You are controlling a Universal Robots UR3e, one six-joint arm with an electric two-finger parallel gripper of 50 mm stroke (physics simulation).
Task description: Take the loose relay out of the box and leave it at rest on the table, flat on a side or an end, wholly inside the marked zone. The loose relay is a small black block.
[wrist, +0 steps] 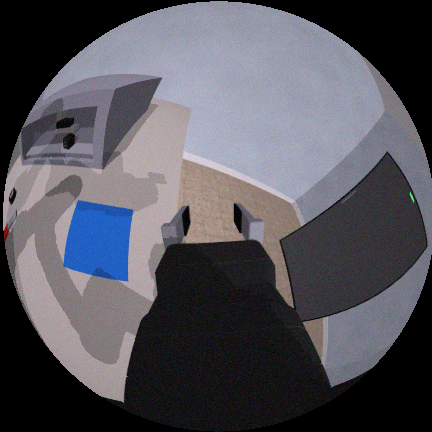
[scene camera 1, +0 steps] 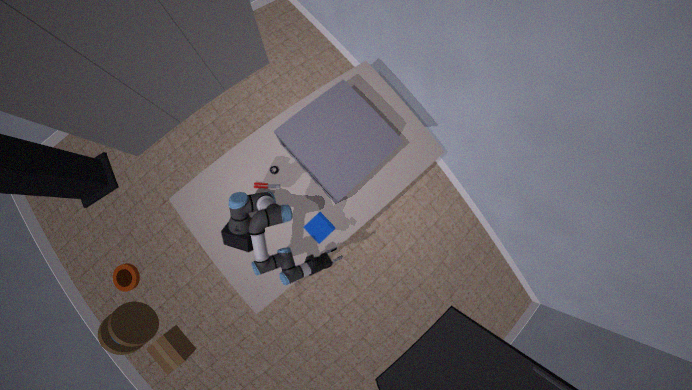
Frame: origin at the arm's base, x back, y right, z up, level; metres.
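Where they show: gripper, fingertip midpoint: [wrist: 211, 213] [scene camera 1: 339, 252]; arm's base, link origin: [scene camera 1: 240, 225].
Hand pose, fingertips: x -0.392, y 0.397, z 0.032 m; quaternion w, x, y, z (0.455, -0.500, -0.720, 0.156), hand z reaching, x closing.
Each offset is from my fingertips to the top centre of the thing. "spot": to the spot under its first point. Level surfaces: height alone.
The grey box {dx -0.324, dy -0.540, dz +0.068 m} [scene camera 1: 340, 140] [wrist: 127, 120] stands on the table {dz -0.136 m} [scene camera 1: 205, 202] [wrist: 170, 125], its open front showing in the wrist view. Inside are two black blocks, an upper one [wrist: 65, 123] and a lower one {dx -0.153, dy -0.413, dz -0.073 m} [wrist: 69, 141]; I cannot tell which is the loose relay. The box's top hides them in the scene view. The marked zone is a blue square {spot: dx +0.027, dy -0.164, dz -0.135 m} [scene camera 1: 319, 227] [wrist: 97, 242] on the table before the box, with no block on it. My gripper [scene camera 1: 337, 254] [wrist: 211, 213] is open and empty, off to the side of the blue square, near the table's edge.
A small black ring {dx +0.092, dy -0.606, dz -0.117 m} [scene camera 1: 274, 170] [wrist: 12, 195] and a red-handled tool {dx +0.177, dy -0.542, dz -0.124 m} [scene camera 1: 261, 185] [wrist: 6, 233] lie on the table near the arm's base. A large dark cabinet [scene camera 1: 465, 355] [wrist: 355, 250] stands away from the table. An orange pot [scene camera 1: 117, 277] stands on the floor.
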